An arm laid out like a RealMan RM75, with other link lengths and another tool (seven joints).
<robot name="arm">
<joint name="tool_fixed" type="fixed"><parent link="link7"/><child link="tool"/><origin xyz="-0.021 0.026 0.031" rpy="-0.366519 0 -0.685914"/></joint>
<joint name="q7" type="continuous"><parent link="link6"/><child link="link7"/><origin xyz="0 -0.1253 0" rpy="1.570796 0 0"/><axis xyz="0 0 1"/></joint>
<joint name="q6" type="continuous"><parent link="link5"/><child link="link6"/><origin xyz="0 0 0" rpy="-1.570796 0 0"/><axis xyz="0 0 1"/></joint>
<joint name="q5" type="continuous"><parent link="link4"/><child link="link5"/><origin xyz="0 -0.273 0" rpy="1.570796 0 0"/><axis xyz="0 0 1"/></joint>
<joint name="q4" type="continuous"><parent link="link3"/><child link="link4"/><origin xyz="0 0 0" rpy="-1.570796 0 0"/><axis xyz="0 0 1"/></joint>
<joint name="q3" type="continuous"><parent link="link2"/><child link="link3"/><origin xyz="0 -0.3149 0" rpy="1.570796 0 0"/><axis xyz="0 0 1"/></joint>
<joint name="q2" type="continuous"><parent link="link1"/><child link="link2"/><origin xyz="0 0 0" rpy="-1.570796 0 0"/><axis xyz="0 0 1"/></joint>
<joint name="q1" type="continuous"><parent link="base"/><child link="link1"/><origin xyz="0 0 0.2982" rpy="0 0 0"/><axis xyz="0 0 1"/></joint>
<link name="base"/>
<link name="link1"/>
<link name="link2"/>
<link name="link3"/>
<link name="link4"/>
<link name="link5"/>
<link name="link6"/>
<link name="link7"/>
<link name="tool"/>
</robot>
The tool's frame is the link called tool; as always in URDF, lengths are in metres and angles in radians. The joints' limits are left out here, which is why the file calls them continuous.
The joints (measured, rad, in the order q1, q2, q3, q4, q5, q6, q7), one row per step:
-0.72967 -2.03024 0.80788 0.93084 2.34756 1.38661 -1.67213
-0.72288 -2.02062 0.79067 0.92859 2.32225 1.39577 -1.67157
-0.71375 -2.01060 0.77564 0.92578 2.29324 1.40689 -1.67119
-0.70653 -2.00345 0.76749 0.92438 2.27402 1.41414 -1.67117
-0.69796 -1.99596 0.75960 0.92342 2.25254 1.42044 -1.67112
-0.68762 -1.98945 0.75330 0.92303 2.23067 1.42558 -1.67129
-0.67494 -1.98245 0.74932 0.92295 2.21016 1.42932 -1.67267
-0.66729 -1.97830 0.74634 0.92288 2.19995 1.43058 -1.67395
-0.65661 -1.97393 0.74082 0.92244 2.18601 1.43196 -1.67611
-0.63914 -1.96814 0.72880 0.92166 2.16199 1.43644 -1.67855
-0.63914 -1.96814 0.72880 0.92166 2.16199 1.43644 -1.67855
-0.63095 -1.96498 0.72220 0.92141 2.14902 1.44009 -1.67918
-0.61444 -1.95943 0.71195 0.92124 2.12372 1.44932 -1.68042
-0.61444 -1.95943 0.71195 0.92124 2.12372 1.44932 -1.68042
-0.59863 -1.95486 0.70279 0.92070 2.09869 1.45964 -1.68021
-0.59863 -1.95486 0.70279 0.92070 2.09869 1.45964 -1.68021
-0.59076 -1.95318 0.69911 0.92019 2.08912 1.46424 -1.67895
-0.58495 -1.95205 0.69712 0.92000 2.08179 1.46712 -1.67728
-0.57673 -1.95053 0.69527 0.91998 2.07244 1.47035 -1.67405
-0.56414 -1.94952 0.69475 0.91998 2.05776 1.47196 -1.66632
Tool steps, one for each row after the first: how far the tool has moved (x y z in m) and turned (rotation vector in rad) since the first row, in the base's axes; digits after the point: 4 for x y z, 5 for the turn. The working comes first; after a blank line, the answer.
Tool pose at each row, in the base's axes (x y z in m, rotation vector in rad; the steps are taken from these numbers as rounded here):
-0.2792 0.4840 0.0669 -2.71683 -1.35488 -0.53652
-0.2816 0.4834 0.0737 -2.70255 -1.36434 -0.58445
-0.2844 0.4818 0.0803 -2.68941 -1.37535 -0.63455
-0.2866 0.4804 0.0849 -2.68043 -1.38195 -0.66526
-0.2891 0.4790 0.0899 -2.66950 -1.38732 -0.69869
-0.2920 0.4771 0.0943 -2.65751 -1.39318 -0.73155
-0.2961 0.4746 0.0988 -2.64281 -1.40138 -0.75973
-0.2989 0.4731 0.1016 -2.63202 -1.40692 -0.77453
-0.3029 0.4709 0.1050 -2.61556 -1.41614 -0.79755
-0.3090 0.4667 0.1103 -2.58886 -1.43055 -0.84021
-0.3090 0.4667 0.1103 -2.58886 -1.43055 -0.84021
-0.3117 0.4647 0.1132 -2.57689 -1.43576 -0.86276
-0.3167 0.4601 0.1183 -2.55731 -1.44643 -0.90380
-0.3167 0.4601 0.1183 -2.55731 -1.44643 -0.90380
-0.3211 0.4553 0.1226 -2.54135 -1.45494 -0.94318
-0.3211 0.4553 0.1226 -2.54135 -1.45494 -0.94318
-0.3237 0.4528 0.1241 -2.53465 -1.45917 -0.95761
-0.3255 0.4510 0.1252 -2.53050 -1.46078 -0.96752
-0.3281 0.4485 0.1265 -2.52546 -1.46177 -0.97856
-0.3319 0.4450 0.1277 -2.51917 -1.45913 -0.99327

-0.0024 -0.0006 0.0068 0.01257 -0.02931 0.00850
-0.0052 -0.0022 0.0134 0.02297 -0.06099 0.01700
-0.0074 -0.0036 0.0180 0.02973 -0.08031 0.02246
-0.0099 -0.0050 0.0230 0.03857 -0.10087 0.02794
-0.0128 -0.0069 0.0274 0.04758 -0.12107 0.03410
-0.0169 -0.0094 0.0319 0.05683 -0.13818 0.04283
-0.0197 -0.0109 0.0347 0.06331 -0.14681 0.04935
-0.0237 -0.0131 0.0381 0.07264 -0.16055 0.05964
-0.0298 -0.0173 0.0434 0.08781 -0.18668 0.07563
-0.0298 -0.0173 0.0434 0.08781 -0.18668 0.07563
-0.0325 -0.0193 0.0463 0.09517 -0.20063 0.08191
-0.0375 -0.0239 0.0514 0.10576 -0.22693 0.09283
-0.0375 -0.0239 0.0514 0.10576 -0.22693 0.09283
-0.0419 -0.0287 0.0557 0.11410 -0.25261 0.10108
-0.0419 -0.0287 0.0557 0.11410 -0.25261 0.10108
-0.0445 -0.0312 0.0572 0.11707 -0.26214 0.10499
-0.0463 -0.0330 0.0583 0.11943 -0.26854 0.10684
-0.0489 -0.0355 0.0596 0.12276 -0.27547 0.10870
-0.0527 -0.0390 0.0608 0.12897 -0.28407 0.10908

